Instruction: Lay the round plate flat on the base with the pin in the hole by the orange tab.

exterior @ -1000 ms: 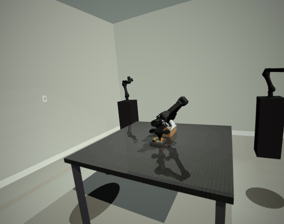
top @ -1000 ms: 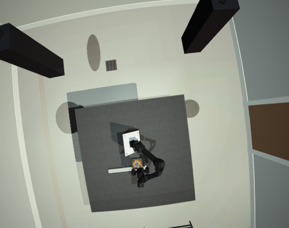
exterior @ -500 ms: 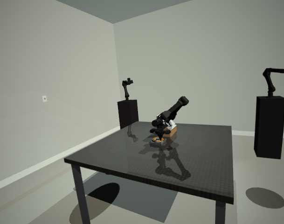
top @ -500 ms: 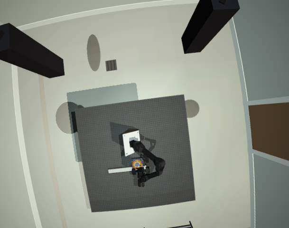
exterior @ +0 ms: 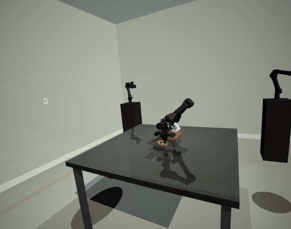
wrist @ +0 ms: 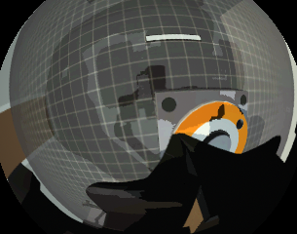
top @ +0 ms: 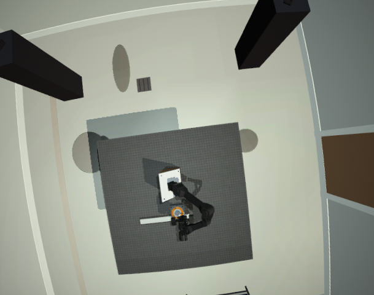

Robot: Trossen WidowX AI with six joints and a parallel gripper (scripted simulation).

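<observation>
My gripper tip is 2 cm past the round plate, 2 cm to the left of it and 1 cm above it. Round my gripper tip: base: 3 cm behind, 5 cm to the right, 2 cm below.
</observation>
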